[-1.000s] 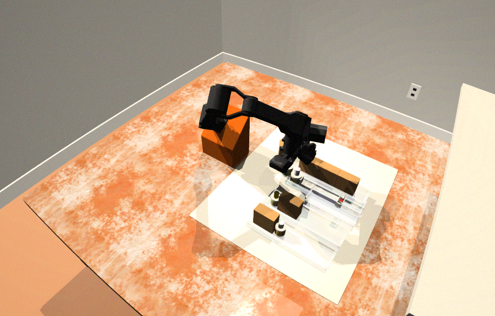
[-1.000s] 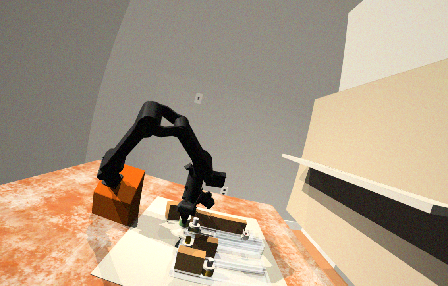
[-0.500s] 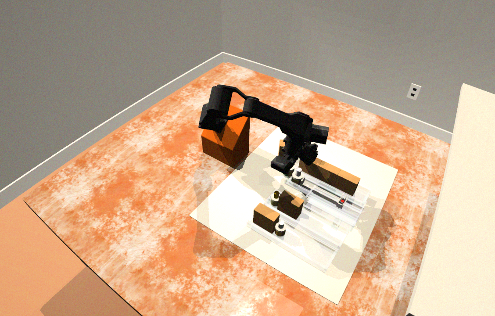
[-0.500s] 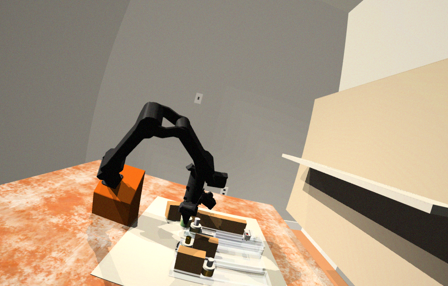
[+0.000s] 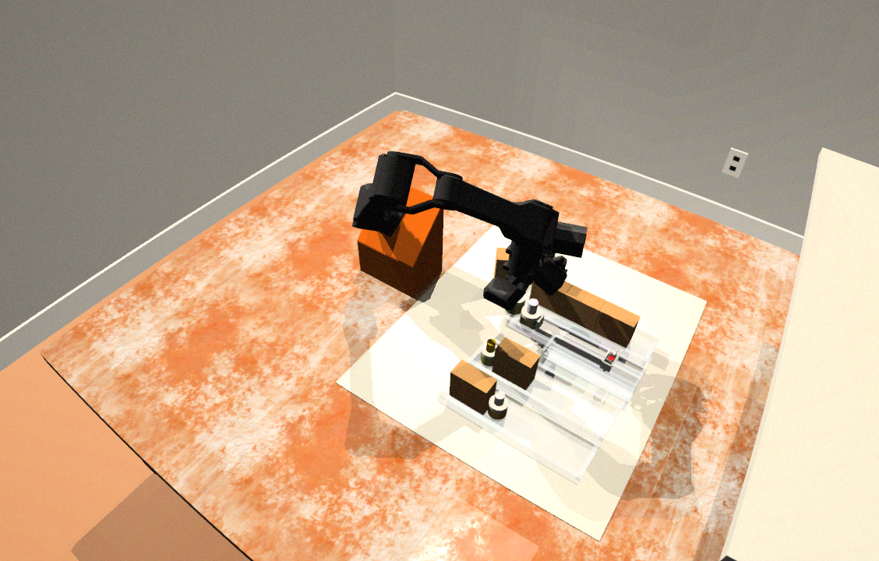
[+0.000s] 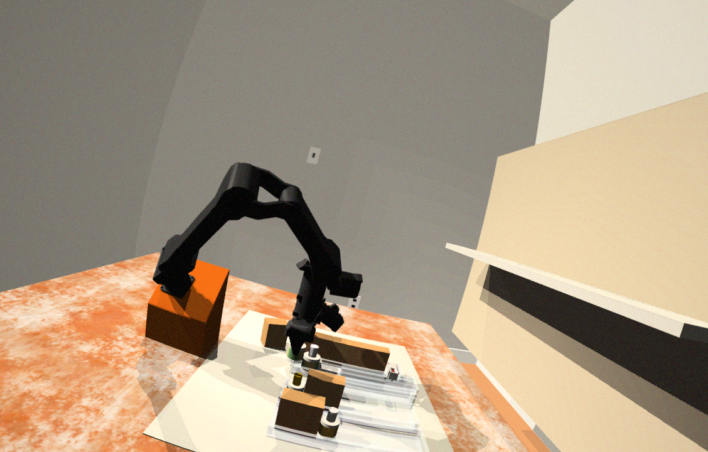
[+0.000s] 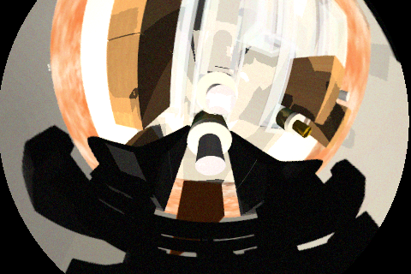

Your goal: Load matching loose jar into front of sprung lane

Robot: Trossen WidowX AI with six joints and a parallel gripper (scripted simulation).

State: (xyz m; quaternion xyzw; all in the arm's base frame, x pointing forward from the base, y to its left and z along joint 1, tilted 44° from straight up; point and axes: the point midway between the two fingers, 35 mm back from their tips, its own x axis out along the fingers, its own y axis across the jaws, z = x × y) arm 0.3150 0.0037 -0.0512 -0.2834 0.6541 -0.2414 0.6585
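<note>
Right now the clear sprung lane is 170 mm ahead of my gripper tip, 30 mm below it and 20 mm to the right of it. The rest, counted from my gripper tip: red-marked block 230 mm ahead, 30 mm to the right, 20 mm above.
</note>
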